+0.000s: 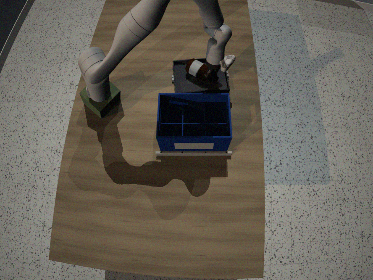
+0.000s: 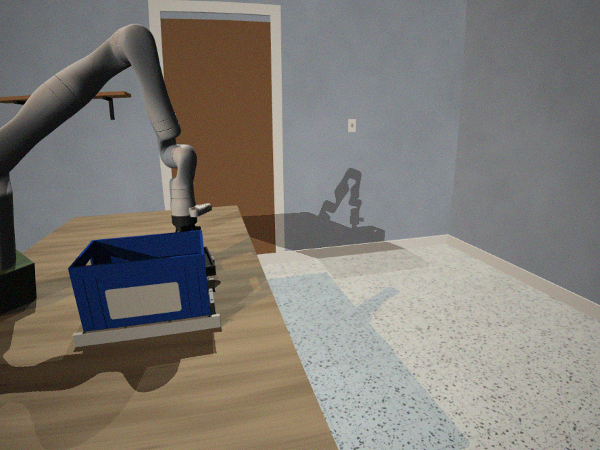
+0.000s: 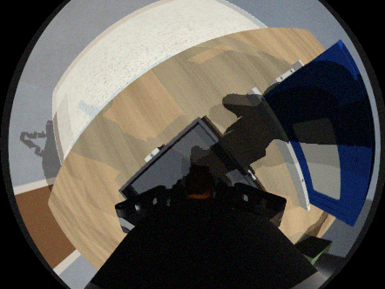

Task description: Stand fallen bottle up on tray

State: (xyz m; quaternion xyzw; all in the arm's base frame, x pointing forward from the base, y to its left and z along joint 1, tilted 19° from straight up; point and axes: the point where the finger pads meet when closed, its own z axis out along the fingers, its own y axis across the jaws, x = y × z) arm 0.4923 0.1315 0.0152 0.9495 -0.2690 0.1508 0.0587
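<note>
The brown bottle is 4 cm behind my hand and 3 cm to the left of it. Also, from my hand: tray: 5 cm behind, 3 cm to the left, 3 cm below; then blue crate: 26 cm to the right, 9 cm behind, 4 cm above.
</note>
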